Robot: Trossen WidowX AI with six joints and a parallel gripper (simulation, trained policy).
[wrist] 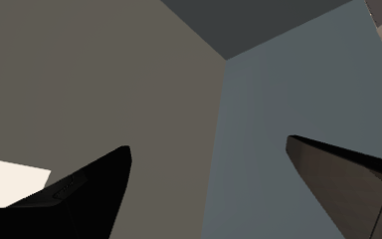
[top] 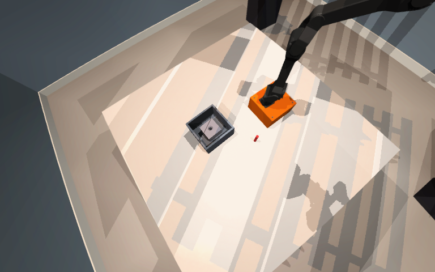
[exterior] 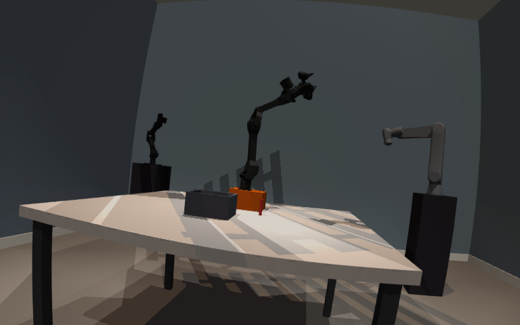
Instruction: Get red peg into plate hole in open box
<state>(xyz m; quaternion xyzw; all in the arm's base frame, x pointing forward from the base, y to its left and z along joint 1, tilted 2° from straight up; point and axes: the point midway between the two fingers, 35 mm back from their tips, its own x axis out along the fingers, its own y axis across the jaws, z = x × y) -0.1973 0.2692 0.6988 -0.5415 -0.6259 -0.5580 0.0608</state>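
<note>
Right now my gripper tip is 380 mm short of the red peg, 180 mm to the left of it and 770 mm above it. From my gripper tip the other things lie so: pale plate: 560 mm ahead, 360 mm to the right, 770 mm below; dark grey box: 560 mm ahead, 360 mm to the right, 790 mm below.
</note>
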